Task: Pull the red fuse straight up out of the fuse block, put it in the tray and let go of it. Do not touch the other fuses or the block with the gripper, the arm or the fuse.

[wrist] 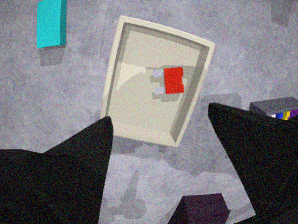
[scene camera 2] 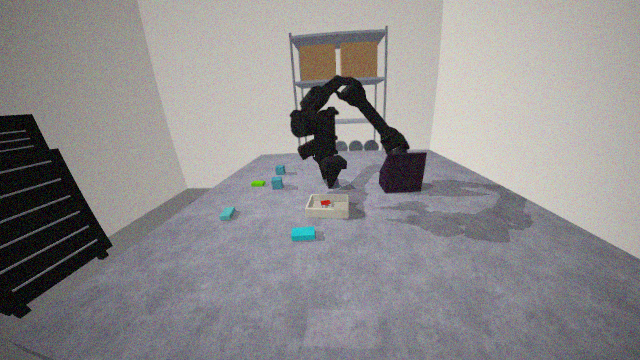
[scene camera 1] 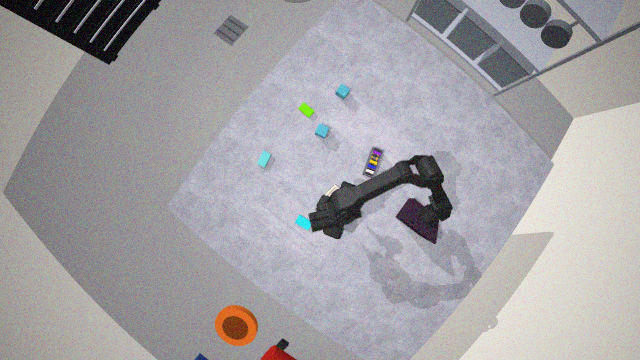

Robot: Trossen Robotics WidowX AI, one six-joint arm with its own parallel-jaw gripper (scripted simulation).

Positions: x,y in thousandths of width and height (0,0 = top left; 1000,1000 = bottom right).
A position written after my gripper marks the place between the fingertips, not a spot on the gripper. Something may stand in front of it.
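My gripper (scene camera 2: 512,510), (wrist: 542,520) is open and holds nothing. A cream tray (scene camera 2: 532,562), (wrist: 468,217) is visible too.
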